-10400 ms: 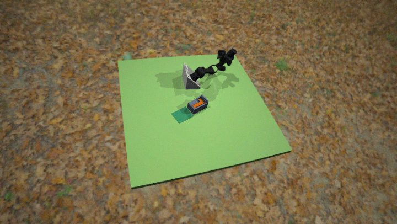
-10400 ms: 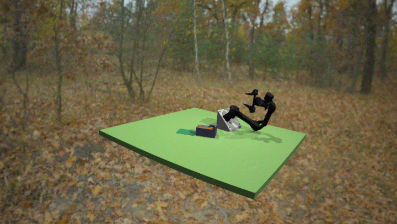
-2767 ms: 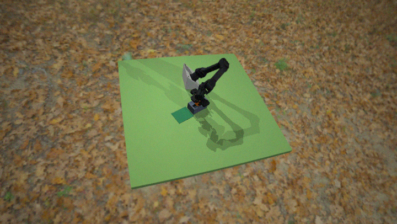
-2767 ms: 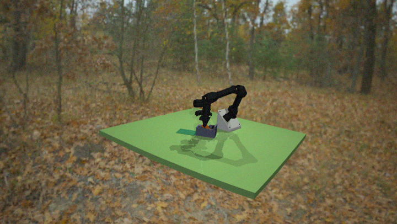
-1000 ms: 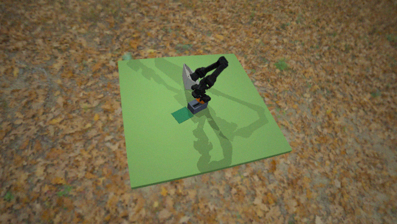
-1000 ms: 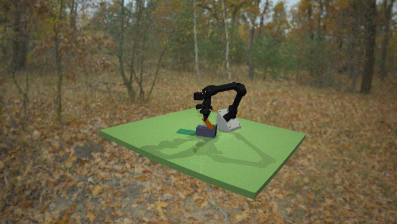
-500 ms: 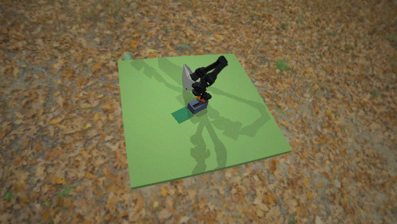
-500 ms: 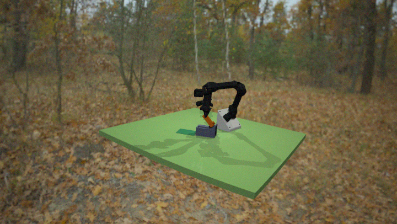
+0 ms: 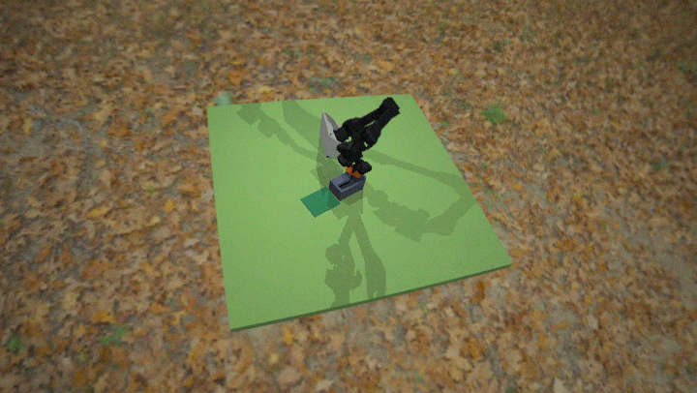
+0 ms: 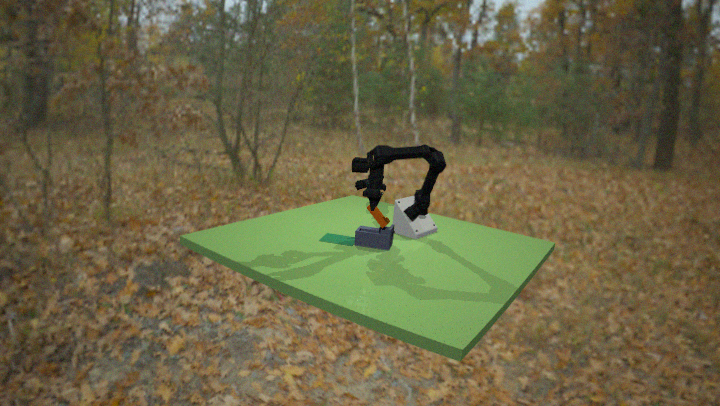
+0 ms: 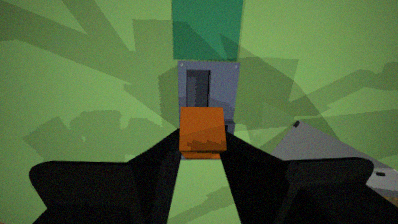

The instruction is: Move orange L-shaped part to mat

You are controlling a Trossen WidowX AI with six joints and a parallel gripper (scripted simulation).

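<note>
The small dark green mat lies 170 mm below my gripper tip, 140 mm to the right of it and 20 mm ahead of it. Also, from my gripper tip: orange L-shaped part (30 mm to the left, 30 mm below, 20 mm behind).
</note>
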